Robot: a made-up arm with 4 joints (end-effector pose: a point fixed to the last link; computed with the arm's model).
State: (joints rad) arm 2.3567 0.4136 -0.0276 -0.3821
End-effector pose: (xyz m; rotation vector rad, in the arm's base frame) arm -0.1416 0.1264 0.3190 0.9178 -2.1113 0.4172
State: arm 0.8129 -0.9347 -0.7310 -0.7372
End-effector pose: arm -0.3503 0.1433 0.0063 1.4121 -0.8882 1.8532
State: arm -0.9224 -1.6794 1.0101 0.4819
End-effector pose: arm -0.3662 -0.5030 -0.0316 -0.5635 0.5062 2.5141
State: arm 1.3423 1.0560 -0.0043 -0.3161
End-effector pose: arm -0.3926 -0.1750 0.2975 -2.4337 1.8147 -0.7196
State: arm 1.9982 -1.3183 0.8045 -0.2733
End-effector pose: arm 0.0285 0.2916 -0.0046 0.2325 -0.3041 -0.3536
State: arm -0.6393 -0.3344 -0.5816 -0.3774
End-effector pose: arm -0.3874 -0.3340 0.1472 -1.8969 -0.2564 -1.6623
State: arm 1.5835 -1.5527 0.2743 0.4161
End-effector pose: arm -0.2166 0.1325 -0.0213 0.1872 0.3987 0.8643
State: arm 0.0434 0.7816 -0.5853 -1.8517
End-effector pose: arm -0.1087 -0.3360 0.4510 -2.8353 -0.5545 1.0865
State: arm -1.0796 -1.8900 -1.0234 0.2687
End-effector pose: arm -0.2503 -0.1064 -0.1078 0.4806 -0.0760 -1.5889
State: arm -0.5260 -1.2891 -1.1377 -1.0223
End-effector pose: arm -0.4590 -0.2222 -0.0901 -1.6127 -0.3131 -2.0259
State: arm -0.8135 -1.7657 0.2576 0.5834
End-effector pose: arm -0.2523 -0.3568 -0.0332 0.9055 -0.4610 -2.8405
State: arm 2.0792 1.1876 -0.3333 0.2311
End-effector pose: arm -0.2496 -0.0328 0.2321 0.6417 -2.6578 1.1750
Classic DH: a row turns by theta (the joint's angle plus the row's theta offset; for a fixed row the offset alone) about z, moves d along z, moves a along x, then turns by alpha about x. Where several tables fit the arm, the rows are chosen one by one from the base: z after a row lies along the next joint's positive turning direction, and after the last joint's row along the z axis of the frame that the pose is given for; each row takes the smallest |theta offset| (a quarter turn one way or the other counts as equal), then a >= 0, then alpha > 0; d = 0 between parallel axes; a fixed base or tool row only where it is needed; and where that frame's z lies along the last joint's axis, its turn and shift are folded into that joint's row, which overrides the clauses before.
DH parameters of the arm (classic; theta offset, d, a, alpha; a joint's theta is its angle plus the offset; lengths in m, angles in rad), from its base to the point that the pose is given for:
base (fixed): 0.7673 0 -0.1989 3.1416
joint 1: 1.1513 -0.092 -0.0329 1.8157
joint 2: -1.4731 0.062 0.3067 1.9428
joint 3: 0.6396 0.1521 -0.0787 1.9969
joint 4: 0 0.0562 -0.1356 1.1447
tool (fixed): 0.3763 -0.1051 0 0

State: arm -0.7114 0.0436 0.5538 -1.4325
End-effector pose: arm -0.3075 -0.3666 0.4685 1.7433 0.8749 0.7423
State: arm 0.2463 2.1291 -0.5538 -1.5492
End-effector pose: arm 0.0979 -0.4280 0.0508 -1.5635 -0.4959 1.6993
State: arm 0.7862 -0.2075 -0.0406 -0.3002
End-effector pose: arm -0.4382 0.0028 0.2163 1.7244 -0.7340 1.5104
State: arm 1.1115 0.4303 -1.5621 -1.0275
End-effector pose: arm -0.2726 0.0246 0.3880 -1.4435 1.6933 -0.7412
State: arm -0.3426 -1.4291 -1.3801 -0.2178
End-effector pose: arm -0.3565 -0.0290 -0.1239 -0.5470 -0.0380 -2.0353
